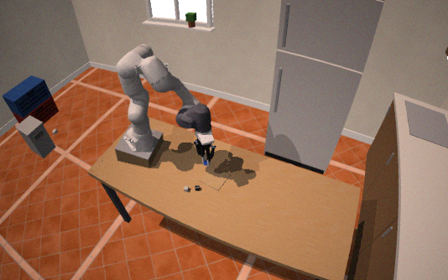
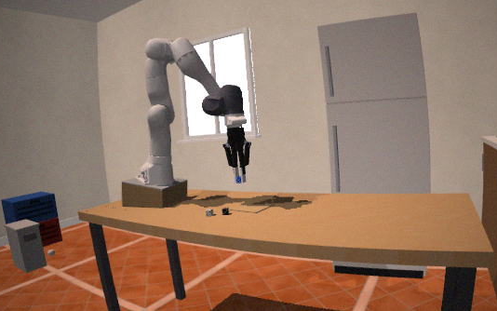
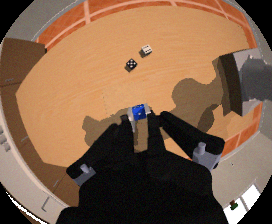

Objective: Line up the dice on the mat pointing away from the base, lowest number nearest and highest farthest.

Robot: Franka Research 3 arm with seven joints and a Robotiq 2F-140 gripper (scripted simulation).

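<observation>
Right now the wood-coloured mat is 50 mm ahead of my hand, 10 mm to the left of it and 140 mm below it. From my hand the other things lie so: blue die (20 mm below).
</observation>
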